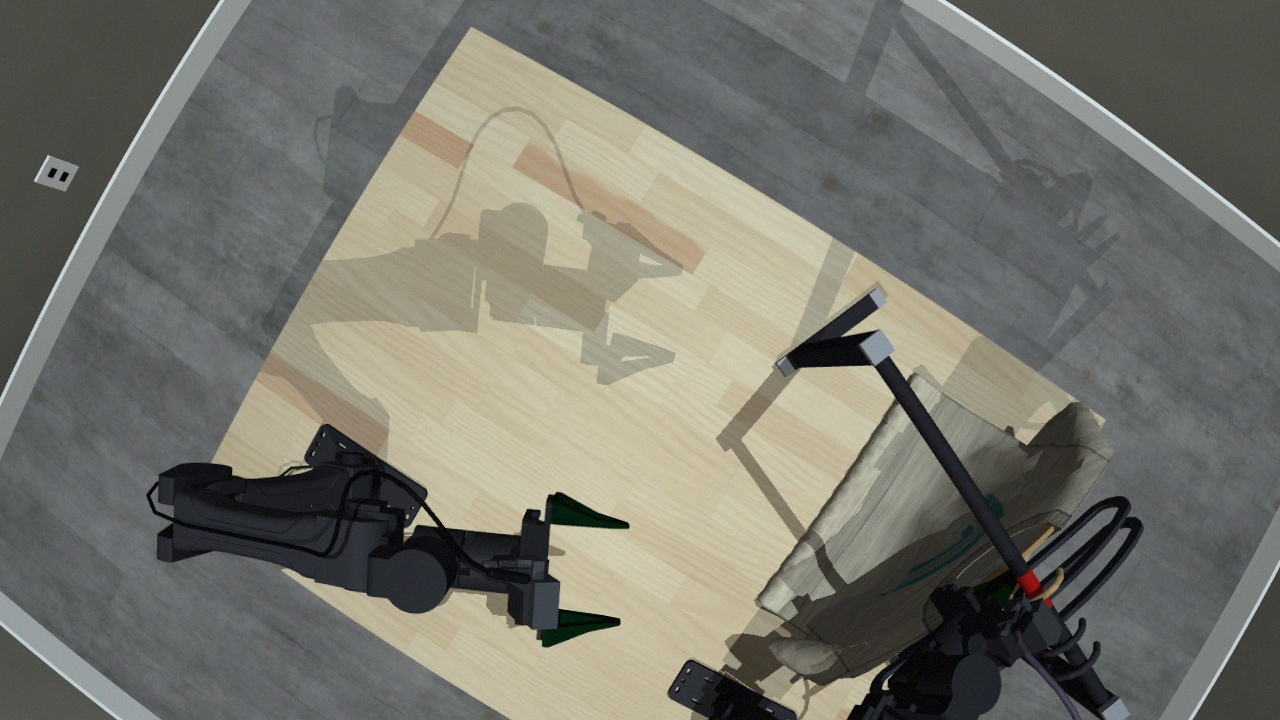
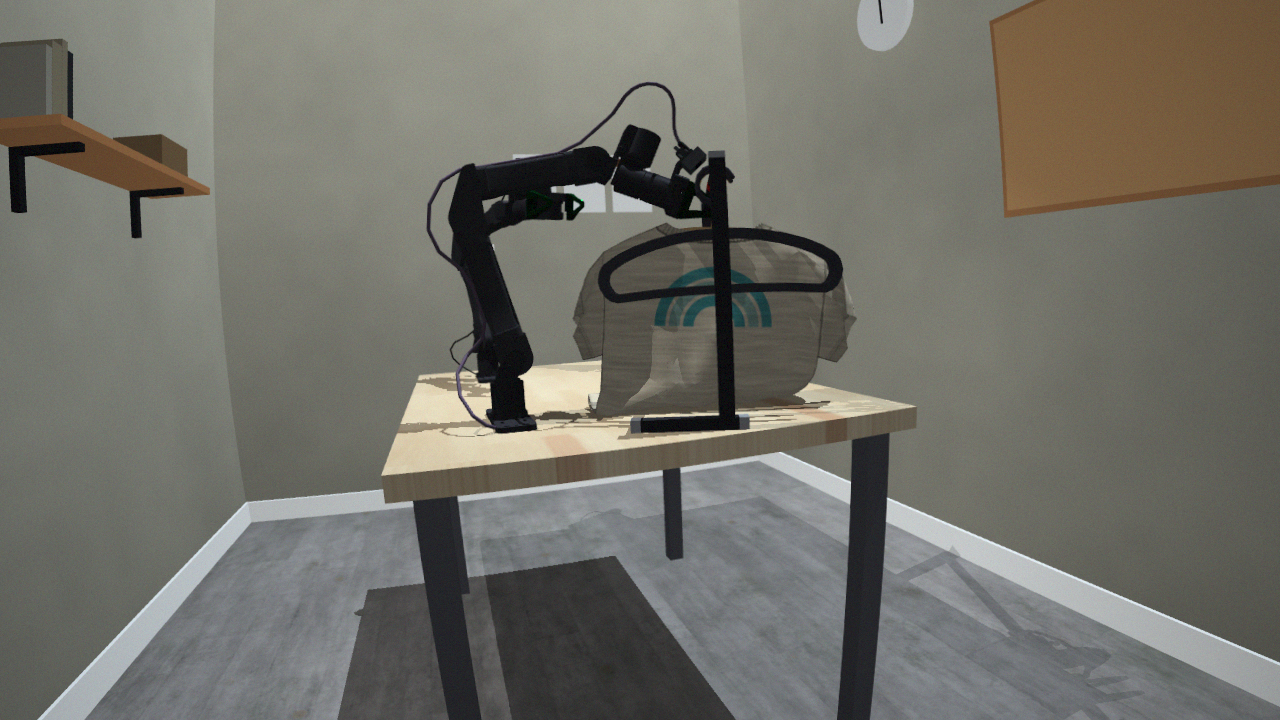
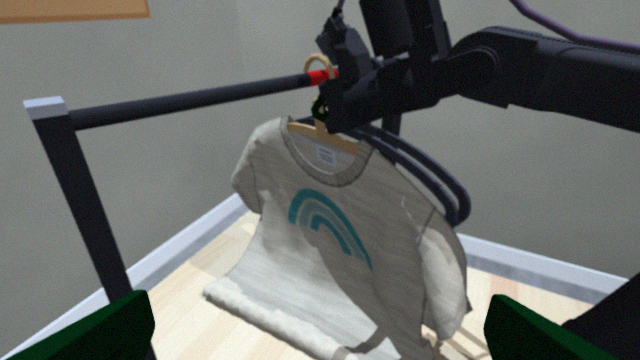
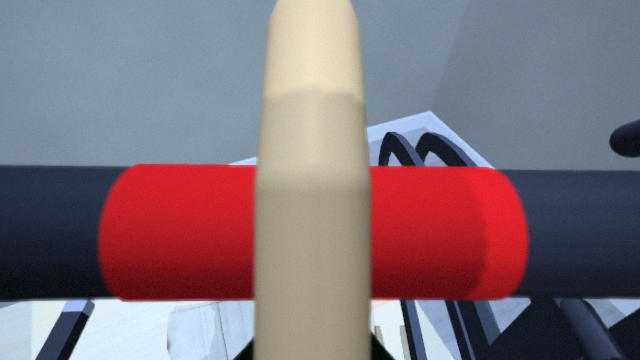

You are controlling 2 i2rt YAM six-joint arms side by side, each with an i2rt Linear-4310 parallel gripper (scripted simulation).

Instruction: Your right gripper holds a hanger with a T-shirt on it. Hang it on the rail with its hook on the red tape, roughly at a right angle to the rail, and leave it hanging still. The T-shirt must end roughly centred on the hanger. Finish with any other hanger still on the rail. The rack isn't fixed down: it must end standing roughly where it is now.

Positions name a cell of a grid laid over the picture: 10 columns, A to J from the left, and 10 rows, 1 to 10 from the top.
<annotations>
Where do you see a rail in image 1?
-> G5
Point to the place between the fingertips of the left gripper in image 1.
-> E8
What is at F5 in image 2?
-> A grey t-shirt.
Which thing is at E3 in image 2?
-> The left gripper.
</annotations>
